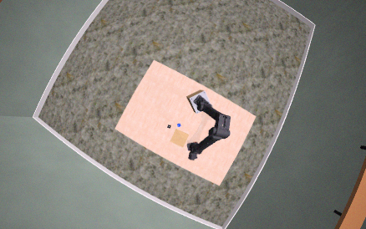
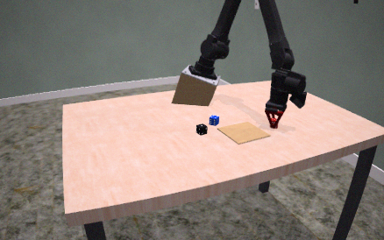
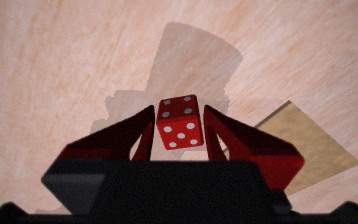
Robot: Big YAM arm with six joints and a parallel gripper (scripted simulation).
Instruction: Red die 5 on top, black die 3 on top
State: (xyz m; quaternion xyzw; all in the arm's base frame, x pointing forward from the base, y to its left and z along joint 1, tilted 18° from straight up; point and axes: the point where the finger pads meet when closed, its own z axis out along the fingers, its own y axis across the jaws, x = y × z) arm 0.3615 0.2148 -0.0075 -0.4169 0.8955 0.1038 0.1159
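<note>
The red die is right at my hand. From my hand the other things lie so: black die: 28 cm to the right, 1 cm ahead; then blue die: 22 cm to the right, 7 cm behind; then tan mat: 14 cm to the right, 3 cm ahead, 1 cm below.
</note>
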